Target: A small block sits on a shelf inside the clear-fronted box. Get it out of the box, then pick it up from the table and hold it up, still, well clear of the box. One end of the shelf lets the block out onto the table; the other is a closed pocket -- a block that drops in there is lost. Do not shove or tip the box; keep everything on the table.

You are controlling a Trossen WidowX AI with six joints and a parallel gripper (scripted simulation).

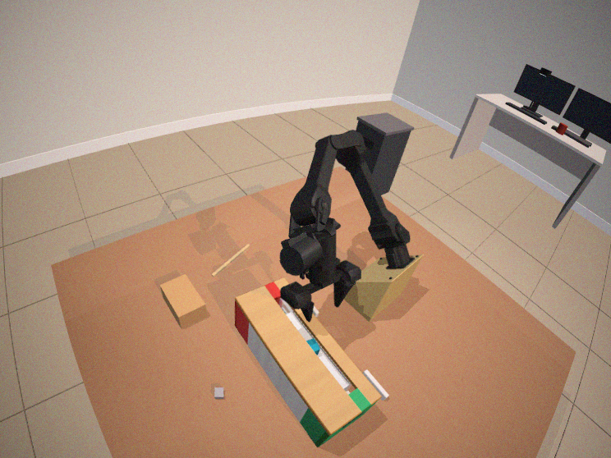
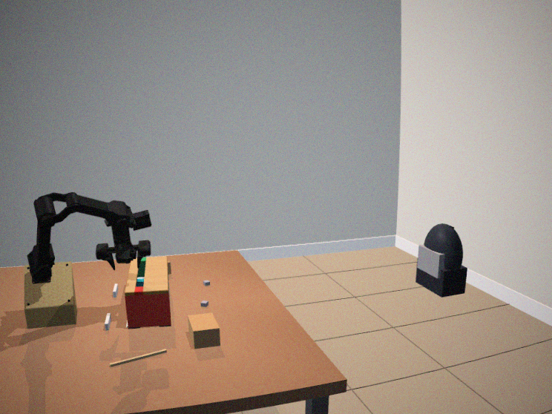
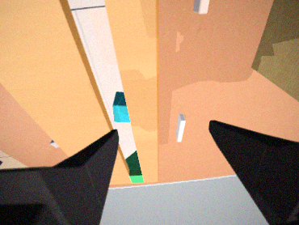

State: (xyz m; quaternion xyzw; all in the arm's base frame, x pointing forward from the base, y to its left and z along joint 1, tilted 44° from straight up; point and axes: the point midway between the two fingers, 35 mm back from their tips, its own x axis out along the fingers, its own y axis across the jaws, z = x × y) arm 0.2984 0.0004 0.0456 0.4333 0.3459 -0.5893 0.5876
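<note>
Now: gripper tip 5 cm short of the cyan block, 3 cm to the right of it and 7 cm above it. Also, from my gripper tip: tan block (21 cm ahead, 30 cm to the right, 13 cm below); thin wooden stick (37 cm to the right, 16 cm below); box (4 cm ahead, 4 cm to the left, 10 cm below).
</note>
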